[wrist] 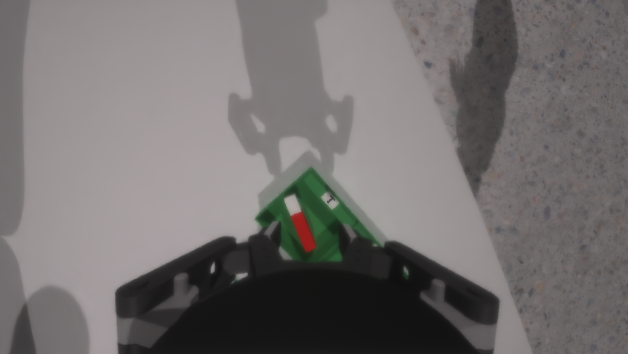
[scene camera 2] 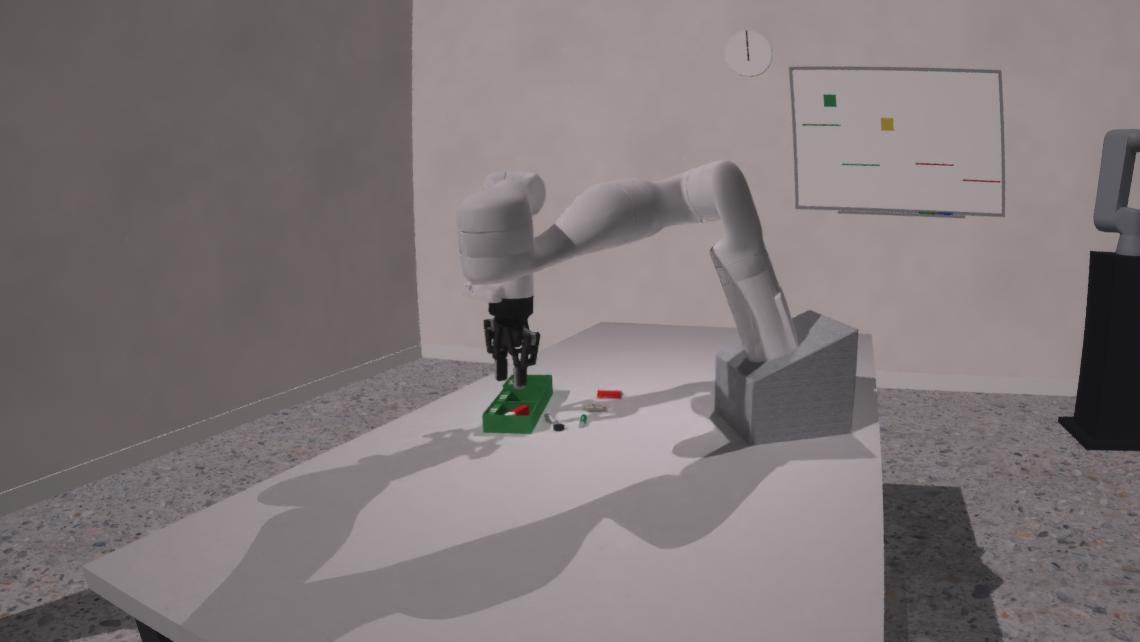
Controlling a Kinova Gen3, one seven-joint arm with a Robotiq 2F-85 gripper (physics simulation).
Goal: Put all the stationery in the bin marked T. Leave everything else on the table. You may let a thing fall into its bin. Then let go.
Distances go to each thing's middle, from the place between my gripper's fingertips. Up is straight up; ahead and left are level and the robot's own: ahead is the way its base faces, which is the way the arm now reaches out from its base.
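The eraser (wrist: 291, 201) is 6 cm below my hand and 1 cm behind it, and going by their middles, it's the nearest to my hand of the things named here. Then there's the green bin tray (scene camera 2: 539, 388), which is 8 cm to the right of my hand, 2 cm ahead of it and 6 cm below it.
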